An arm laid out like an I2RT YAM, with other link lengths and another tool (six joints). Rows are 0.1 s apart.
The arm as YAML. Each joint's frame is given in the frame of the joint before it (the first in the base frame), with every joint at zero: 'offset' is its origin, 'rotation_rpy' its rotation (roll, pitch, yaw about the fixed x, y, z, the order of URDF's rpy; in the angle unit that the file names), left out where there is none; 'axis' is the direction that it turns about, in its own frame. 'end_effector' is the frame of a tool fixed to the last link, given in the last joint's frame.
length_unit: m
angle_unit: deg
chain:
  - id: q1
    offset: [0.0, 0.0, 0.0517]
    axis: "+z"
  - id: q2
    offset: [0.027, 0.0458, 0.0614]
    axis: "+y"
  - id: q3
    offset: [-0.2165, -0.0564, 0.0]
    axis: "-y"
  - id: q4
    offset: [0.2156, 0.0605, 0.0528]
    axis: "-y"
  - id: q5
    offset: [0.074, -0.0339, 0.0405]
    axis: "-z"
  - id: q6
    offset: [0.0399, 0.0, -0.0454]
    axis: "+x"
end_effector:
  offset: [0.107, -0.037, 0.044]
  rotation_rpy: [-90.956, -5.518, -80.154]
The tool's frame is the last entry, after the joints.
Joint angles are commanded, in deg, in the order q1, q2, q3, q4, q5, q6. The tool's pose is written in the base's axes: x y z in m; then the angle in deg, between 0 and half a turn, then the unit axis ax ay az. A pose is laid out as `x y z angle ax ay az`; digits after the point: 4 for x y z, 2 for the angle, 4 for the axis.
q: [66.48 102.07 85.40 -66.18 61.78 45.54]
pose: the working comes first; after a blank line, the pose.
Where each joint sits with the arm in this pose, in the base's axes (m; each line is computed from the numbers above, not from the rounded line before):
q1: 0.0000 0.0000 0.0517
q2: -0.0312 0.0430 0.1131
q3: 0.0386 0.0620 0.3248
q4: 0.0716 0.2894 0.3135
q5: 0.1224 0.3212 0.2452
q6: 0.1375 0.2680 0.2208
the tool: 0.2506 0.2236 0.2213

0.2506 0.2236 0.2213 160.83 -0.7623 0.4717 -0.4431
